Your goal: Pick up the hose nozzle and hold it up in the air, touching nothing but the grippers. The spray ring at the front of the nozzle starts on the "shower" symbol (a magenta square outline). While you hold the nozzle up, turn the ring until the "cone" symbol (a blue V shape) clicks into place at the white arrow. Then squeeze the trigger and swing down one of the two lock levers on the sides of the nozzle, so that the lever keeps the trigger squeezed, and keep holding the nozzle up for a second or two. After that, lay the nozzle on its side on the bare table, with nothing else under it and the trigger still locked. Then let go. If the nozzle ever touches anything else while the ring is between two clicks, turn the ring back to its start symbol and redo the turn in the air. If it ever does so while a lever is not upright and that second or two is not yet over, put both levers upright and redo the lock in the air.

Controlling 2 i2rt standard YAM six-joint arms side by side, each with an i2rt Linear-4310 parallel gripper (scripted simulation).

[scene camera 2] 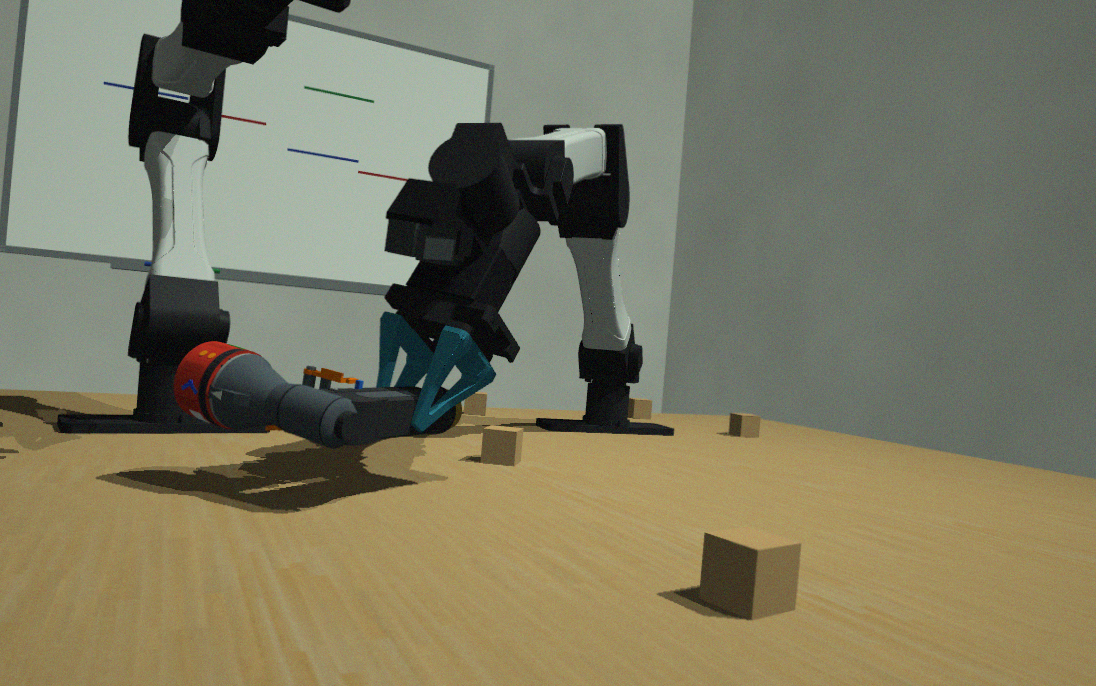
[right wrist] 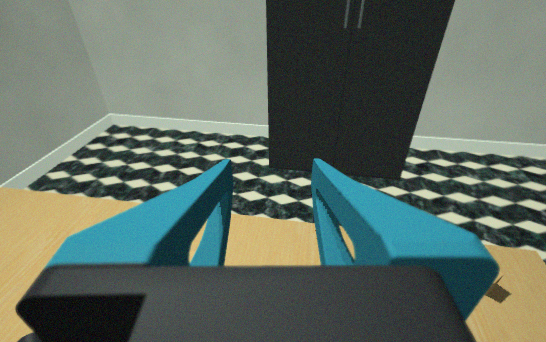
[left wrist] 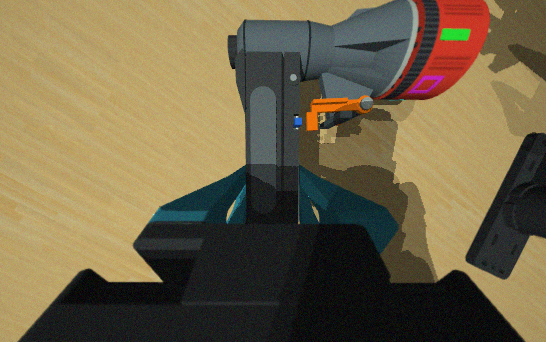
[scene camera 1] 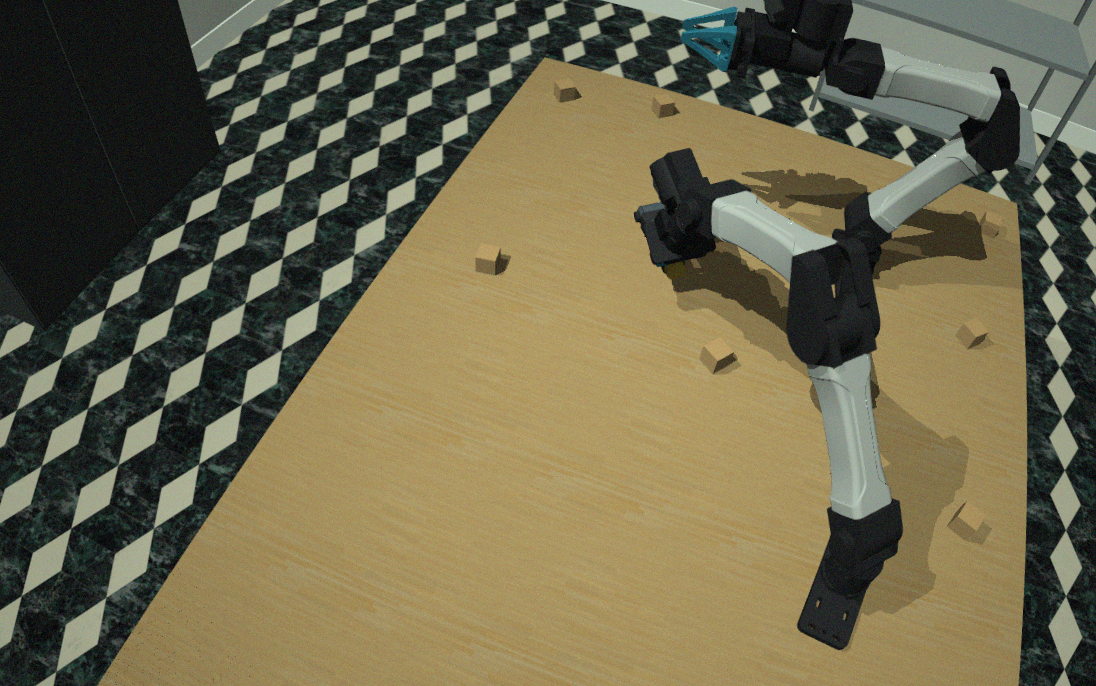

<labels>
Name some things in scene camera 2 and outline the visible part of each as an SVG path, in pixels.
My left gripper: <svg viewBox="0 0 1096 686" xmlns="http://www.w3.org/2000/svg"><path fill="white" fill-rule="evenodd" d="M515 281L511 281L497 309L488 304L395 283L390 287L385 295L385 300L397 312L396 314L384 312L380 318L379 373L376 387L390 387L401 346L408 355L406 357L406 364L394 387L416 386L427 373L411 425L418 432L425 431L452 407L493 382L496 376L490 364L493 354L507 358L509 363L512 363L516 358L520 347L498 313ZM455 365L462 373L460 380L432 406L438 390Z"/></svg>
A grey hose nozzle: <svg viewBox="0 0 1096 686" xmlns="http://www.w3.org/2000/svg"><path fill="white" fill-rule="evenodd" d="M449 389L440 387L431 407ZM174 379L176 401L180 408L190 416L230 430L266 426L266 431L284 431L331 449L336 449L343 445L365 445L386 438L428 433L431 435L441 434L456 426L462 415L462 404L460 402L425 431L418 432L411 425L422 388L416 386L363 388L364 381L356 378L343 378L344 373L326 368L321 368L320 372L314 366L304 368L302 384L290 384L260 354L218 341L205 342L193 348L181 361ZM331 380L339 383L355 383L355 388L330 388ZM316 376L321 377L319 389L314 388Z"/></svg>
A cube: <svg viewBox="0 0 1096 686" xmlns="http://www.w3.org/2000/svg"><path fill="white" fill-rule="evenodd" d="M704 533L700 599L751 621L795 610L801 543L750 527Z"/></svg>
A cube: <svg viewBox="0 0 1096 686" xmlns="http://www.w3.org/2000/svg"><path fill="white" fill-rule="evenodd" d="M483 428L481 463L515 466L521 462L524 428L496 425Z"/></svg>
</labels>
